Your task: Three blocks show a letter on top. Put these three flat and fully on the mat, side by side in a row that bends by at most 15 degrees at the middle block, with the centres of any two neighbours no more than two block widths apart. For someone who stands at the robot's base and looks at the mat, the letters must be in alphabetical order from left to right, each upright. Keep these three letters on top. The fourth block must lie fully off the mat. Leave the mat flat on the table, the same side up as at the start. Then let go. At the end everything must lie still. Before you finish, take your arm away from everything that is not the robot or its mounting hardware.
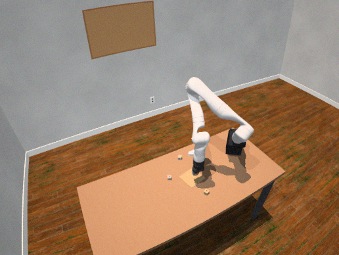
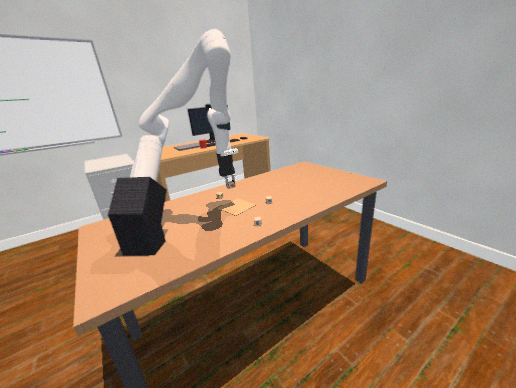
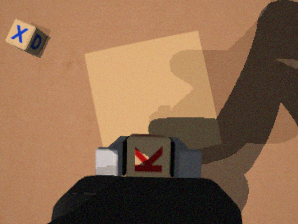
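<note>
Now: the pale square mat 5 cm to the right of my hand and 11 cm below it. From my hand the other things lie so: block (right at my hand).
</note>
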